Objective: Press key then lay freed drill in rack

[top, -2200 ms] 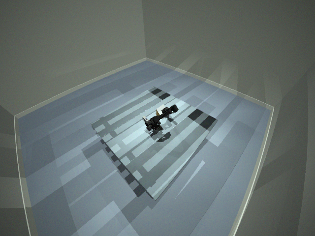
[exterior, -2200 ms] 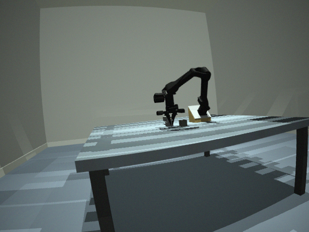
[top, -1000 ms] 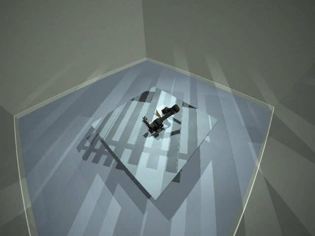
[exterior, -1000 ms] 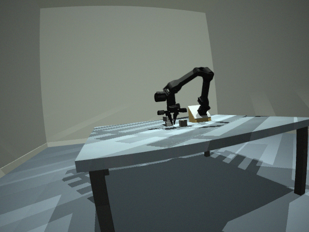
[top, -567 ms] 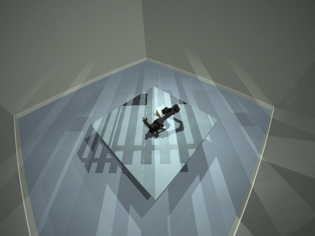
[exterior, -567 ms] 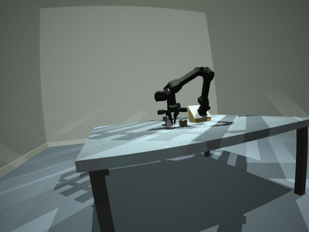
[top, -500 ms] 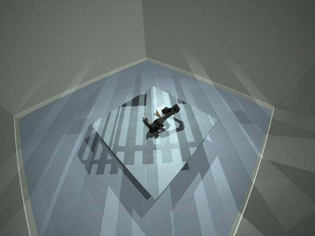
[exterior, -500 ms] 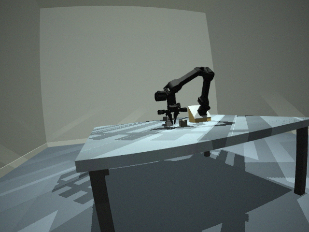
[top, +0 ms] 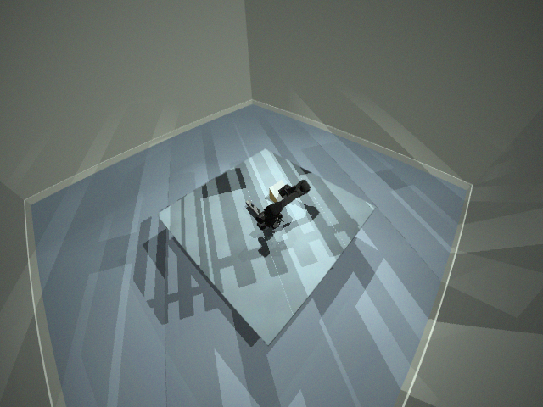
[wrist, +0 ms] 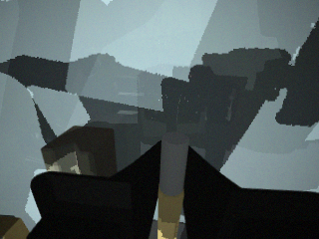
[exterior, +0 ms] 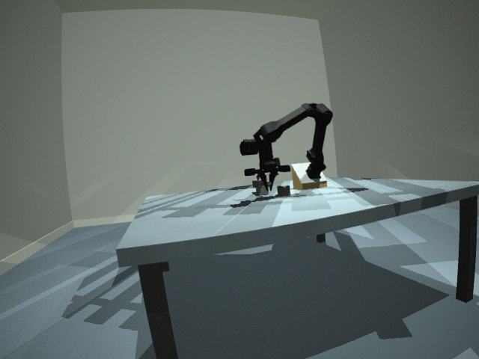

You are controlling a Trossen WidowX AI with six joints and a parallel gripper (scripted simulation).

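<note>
Right now my gripper tip is 40 mm to the left of the drill and 30 mm below it. From my gripper tip the other things lie so: rack 80 mm behind, 30 mm to the right, 10 mm below.
</note>
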